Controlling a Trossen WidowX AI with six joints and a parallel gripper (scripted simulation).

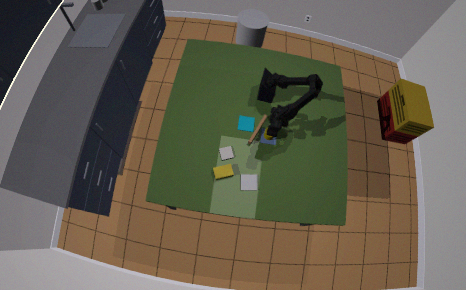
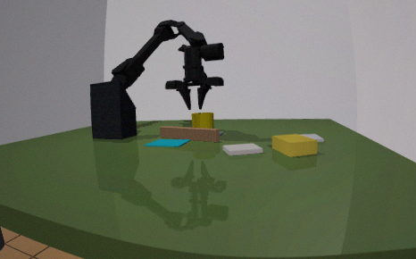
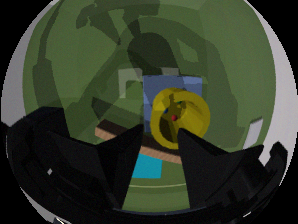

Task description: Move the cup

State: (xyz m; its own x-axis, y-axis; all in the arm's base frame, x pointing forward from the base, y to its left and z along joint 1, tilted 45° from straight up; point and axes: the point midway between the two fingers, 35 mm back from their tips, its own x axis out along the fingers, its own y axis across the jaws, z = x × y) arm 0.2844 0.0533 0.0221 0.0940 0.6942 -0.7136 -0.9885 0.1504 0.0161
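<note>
Right now my gripper tip is 20 mm short of the yellow cup and 50 mm above it. Round my gripper tip: cyan pad (40 mm behind, 150 mm to the right, 90 mm below); then blue pad (30 mm ahead, 90 mm below); then wooden bar (80 mm to the right, 80 mm below).
</note>
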